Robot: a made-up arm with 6 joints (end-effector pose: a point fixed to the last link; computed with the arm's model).
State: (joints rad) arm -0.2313 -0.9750 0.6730 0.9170 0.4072 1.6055
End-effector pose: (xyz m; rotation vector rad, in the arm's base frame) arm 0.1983 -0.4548 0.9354 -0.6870 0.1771 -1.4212
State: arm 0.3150 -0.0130 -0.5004 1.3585 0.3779 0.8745
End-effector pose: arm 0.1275 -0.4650 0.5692 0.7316 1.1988 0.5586
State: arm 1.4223 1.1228 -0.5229 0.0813 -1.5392 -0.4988
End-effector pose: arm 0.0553 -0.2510 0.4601 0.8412 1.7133 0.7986
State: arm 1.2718 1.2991 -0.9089 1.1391 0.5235 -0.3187
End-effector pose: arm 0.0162 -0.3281 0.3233 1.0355 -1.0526 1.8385
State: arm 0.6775 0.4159 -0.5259 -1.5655 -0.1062 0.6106
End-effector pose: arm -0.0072 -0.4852 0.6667 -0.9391 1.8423 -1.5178
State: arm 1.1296 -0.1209 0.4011 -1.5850 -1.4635 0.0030
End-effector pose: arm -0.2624 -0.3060 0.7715 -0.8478 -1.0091 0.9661
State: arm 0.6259 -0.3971 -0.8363 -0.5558 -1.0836 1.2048
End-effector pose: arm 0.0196 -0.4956 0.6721 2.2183 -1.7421 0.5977
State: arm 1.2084 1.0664 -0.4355 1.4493 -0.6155 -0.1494
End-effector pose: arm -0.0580 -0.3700 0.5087 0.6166 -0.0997 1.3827
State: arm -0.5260 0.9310 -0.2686 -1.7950 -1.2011 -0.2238
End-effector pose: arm 0.3762 -0.4838 0.4085 -1.1827 2.3636 -1.0070
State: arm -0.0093 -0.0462 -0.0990 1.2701 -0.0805 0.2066
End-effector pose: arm 0.2266 -0.5154 0.6632 0.4478 1.2643 1.0363
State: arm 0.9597 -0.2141 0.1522 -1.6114 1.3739 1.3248
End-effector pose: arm 0.0053 -0.2565 0.9017 -1.7322 0.3861 -2.5452
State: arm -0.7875 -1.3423 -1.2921 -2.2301 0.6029 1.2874
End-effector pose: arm -0.0114 -0.0992 0.7024 -1.7449 -2.2773 -0.6435
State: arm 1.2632 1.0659 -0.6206 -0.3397 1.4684 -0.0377
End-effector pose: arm -0.3242 -0.2865 0.3633 1.1613 -0.7456 -0.1638
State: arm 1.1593 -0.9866 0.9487 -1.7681 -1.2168 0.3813
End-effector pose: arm 0.0449 -0.1044 0.9165 -0.8843 0.1597 0.9558
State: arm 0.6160 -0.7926 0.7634 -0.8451 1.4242 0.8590
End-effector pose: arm 0.0422 -0.1260 0.8895 -1.3376 -0.3328 -2.2184
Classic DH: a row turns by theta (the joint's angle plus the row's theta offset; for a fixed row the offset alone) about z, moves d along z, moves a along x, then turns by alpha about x. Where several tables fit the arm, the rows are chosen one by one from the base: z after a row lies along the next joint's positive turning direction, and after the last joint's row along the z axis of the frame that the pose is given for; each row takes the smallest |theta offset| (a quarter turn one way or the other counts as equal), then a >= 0, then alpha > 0; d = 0 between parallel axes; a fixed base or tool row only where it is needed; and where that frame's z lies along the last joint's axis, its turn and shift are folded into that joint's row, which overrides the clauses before.
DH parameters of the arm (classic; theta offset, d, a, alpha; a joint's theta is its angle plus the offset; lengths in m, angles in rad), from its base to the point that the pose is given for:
base (fixed): -0.9679 0 0.2416 3.1416
joint 1: 0.6029 -0.564 0.083 1.5708
joint 2: -0.3039 -0.0881 0.2235 -1.986
joint 3: 0.3028 -0.0508 -0.0233 2.1302
joint 4: -0.7829 -0.0507 0.0125 -1.041
joint 5: -0.3082 0.1766 0.1335 -1.9721
joint 6: -1.3082 0 -0.0982 3.1416
tool (fixed): 1.6319 0.1031 0 0

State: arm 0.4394 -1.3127 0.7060 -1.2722 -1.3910 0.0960
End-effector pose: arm 0.0345 -0.1845 0.9381 -0.8148 -0.2818 2.2119
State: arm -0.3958 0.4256 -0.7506 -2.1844 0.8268 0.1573
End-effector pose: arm 0.1365 -0.3927 0.7473 -1.1815 0.3280 -0.1076
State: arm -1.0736 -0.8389 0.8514 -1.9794 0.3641 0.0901
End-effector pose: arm 0.2442 -0.1348 0.8242 -0.7263 -0.2911 -2.0696
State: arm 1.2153 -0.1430 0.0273 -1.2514 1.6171 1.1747
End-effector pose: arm -0.1065 -0.2122 0.9108 -0.9441 0.4063 -2.4661
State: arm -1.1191 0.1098 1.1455 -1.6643 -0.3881 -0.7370
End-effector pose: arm 0.5336 -0.3126 0.7797 -0.0726 1.2801 -1.3970
